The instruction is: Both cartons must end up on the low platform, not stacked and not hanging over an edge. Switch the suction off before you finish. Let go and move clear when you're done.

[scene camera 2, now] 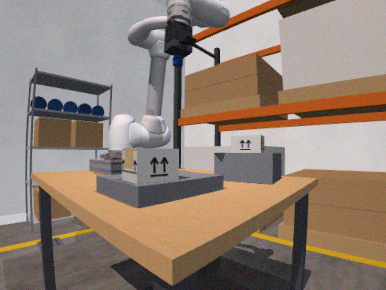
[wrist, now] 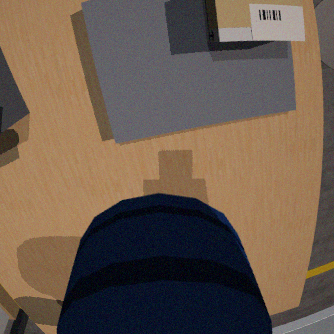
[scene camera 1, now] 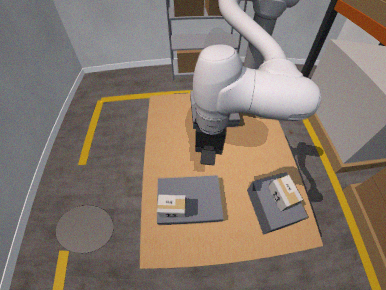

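Seen in the pictures: hand at its tool point: (scene camera 2: 177,65) (wrist: 159,262); arm's base at its link origin: (scene camera 2: 121,159).
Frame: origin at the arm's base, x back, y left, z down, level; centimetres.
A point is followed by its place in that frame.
One white-and-tan carton (scene camera 1: 171,205) {z -5.9, x -75.8, y -13.6 cm} (scene camera 2: 157,165) {z -1.6, x -79.2, y -14.0 cm} (wrist: 234,14) {z -5.8, x -73.7, y -10.1 cm} sits upright on the low grey platform (scene camera 1: 197,187) {z 2.6, x -61.8, y -3.5 cm} (scene camera 2: 170,193) {z 5.3, x -81.3, y -11.5 cm} (wrist: 200,90) {z 2.6, x -62.0, y -7.5 cm}, very near its left edge in scene camera 1; whether it slightly overhangs is hard to tell. The other carton (scene camera 1: 286,192) {z -12.3, x -66.4, y 37.3 cm} (scene camera 2: 247,144) {z -8.3, x -67.9, y 34.5 cm} rests on the taller grey block (scene camera 1: 272,220) {z -4.6, x -77.5, y 32.8 cm} (scene camera 2: 245,166) {z 0.8, x -71.8, y 28.4 cm}, turned at an angle near its back right side. My blue suction cup (scene camera 2: 177,61) (wrist: 162,240) hangs high, with nothing on it, behind the low platform in scene camera 1. The arm's tool hides the cup in that view.
A wooden table (scene camera 1: 170,150) {z 7.4, x -38.1, y -22.8 cm} (scene camera 2: 200,225) {z 7.4, x -98.3, y -15.5 cm} carries both supports. A grey object (scene camera 2: 105,165) {z 2.6, x -13.6, y -12.5 cm} stands at the table's back near the arm base. An orange-beamed rack (scene camera 2: 300,107) with large boxes and a grey shelf unit (scene camera 2: 72,81) stand beyond the table.
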